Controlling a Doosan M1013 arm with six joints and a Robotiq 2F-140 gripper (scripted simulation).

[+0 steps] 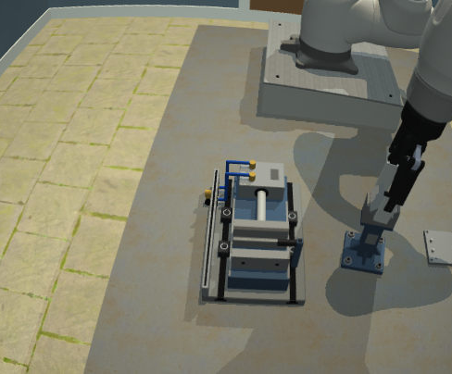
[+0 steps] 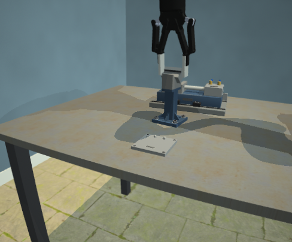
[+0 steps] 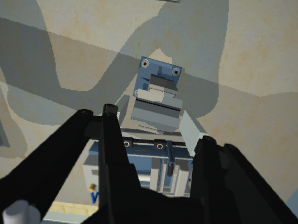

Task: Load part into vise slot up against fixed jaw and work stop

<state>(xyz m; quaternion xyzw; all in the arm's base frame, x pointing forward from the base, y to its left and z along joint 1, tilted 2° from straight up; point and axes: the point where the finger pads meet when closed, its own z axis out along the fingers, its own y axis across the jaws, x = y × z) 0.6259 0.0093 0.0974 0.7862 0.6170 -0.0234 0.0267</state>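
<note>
The part is 20 mm below my hand. The rest, counted from my hand: work stop: 40 mm ahead, 180 mm to the right, 90 mm below; then moving jaw: 220 mm to the right, 100 mm below; then blue pedestal: 120 mm below.
</note>
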